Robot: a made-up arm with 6 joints. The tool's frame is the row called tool. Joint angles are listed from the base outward. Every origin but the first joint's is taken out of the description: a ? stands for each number. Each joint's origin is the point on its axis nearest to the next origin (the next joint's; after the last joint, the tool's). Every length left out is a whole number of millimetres.
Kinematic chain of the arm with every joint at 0, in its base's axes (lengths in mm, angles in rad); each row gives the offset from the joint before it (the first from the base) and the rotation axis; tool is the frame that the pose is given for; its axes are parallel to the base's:
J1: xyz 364 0 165 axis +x
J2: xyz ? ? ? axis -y
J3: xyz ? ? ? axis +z
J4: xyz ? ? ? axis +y
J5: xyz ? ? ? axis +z
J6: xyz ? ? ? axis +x
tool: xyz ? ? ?
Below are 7 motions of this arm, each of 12 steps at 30 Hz.
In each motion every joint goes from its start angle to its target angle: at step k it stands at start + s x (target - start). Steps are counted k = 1, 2, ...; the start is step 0. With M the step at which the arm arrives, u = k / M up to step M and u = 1 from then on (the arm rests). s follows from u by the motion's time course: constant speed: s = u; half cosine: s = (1 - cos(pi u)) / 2; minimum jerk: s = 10 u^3 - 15 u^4 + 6 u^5.
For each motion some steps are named. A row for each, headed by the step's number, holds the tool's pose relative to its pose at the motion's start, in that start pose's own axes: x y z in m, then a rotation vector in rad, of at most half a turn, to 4 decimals.
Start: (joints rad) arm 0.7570 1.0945 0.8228 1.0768 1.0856 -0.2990
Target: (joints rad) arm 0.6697 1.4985 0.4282 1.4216 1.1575 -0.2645
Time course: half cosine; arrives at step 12
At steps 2, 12:
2: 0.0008 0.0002 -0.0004 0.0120 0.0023 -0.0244
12: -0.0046 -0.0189 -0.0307 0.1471 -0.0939 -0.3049

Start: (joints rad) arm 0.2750 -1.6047 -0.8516 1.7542 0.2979 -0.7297
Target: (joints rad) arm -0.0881 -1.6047 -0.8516 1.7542 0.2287 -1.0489
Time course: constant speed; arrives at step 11
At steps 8, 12:
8: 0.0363 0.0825 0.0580 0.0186 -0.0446 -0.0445
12: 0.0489 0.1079 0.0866 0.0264 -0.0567 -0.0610

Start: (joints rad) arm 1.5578 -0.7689 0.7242 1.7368 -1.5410 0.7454
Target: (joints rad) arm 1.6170 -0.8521 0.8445 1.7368 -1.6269 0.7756
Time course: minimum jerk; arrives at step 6
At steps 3, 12:
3: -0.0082 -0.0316 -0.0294 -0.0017 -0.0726 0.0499
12: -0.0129 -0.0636 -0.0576 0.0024 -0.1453 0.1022

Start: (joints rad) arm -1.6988 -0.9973 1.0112 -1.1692 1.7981 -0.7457
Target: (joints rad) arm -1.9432 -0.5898 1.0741 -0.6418 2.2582 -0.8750
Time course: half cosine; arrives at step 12
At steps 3, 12:
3: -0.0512 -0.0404 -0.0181 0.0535 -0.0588 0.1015
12: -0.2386 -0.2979 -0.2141 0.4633 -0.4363 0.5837

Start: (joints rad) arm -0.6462 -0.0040 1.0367 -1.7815 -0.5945 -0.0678
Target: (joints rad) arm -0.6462 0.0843 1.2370 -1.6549 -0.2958 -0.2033
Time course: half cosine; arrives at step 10
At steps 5, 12:
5: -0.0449 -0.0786 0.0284 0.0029 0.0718 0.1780
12: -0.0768 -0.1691 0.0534 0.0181 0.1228 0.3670

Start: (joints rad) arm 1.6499 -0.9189 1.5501 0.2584 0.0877 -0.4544
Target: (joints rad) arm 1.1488 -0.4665 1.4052 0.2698 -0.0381 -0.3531
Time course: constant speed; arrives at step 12
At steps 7, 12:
7: 0.1426 0.0156 -0.0852 -0.1224 0.3636 -0.3022
12: 0.2030 -0.0001 -0.1818 -0.2391 0.6116 -0.4935

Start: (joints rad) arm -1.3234 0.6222 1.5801 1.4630 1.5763 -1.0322
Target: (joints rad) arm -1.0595 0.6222 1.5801 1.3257 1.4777 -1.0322
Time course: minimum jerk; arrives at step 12
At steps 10, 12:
10: 0.0328 0.1216 -0.0097 -0.3328 0.0222 -0.2001
12: 0.0345 0.1258 -0.0109 -0.3447 0.0229 -0.2081

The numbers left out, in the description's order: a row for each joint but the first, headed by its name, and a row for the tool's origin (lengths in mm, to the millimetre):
J2: 0 134 90
J3: -266 0 -301
J4: 21 -142 0
J5: 108 0 -74
J6: -383 334 0
tool: 0 -36 120

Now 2 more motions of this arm.
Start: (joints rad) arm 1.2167 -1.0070 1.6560 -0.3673 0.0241 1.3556
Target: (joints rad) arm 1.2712 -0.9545 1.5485 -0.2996 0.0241 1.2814
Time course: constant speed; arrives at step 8
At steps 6, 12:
6: -0.0090 0.0071 0.0052 -0.1085 -0.0219 -0.0377
12: -0.0114 0.0092 0.0065 -0.1440 -0.0298 -0.0497

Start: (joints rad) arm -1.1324 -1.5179 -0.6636 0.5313 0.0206 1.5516
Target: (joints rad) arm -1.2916 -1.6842 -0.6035 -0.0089 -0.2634 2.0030
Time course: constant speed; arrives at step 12
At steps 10, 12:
10: 0.0903 -0.0996 -0.1400 0.3497 -0.2771 0.3963
12: 0.1182 -0.1083 -0.1637 0.4222 -0.3108 0.4876

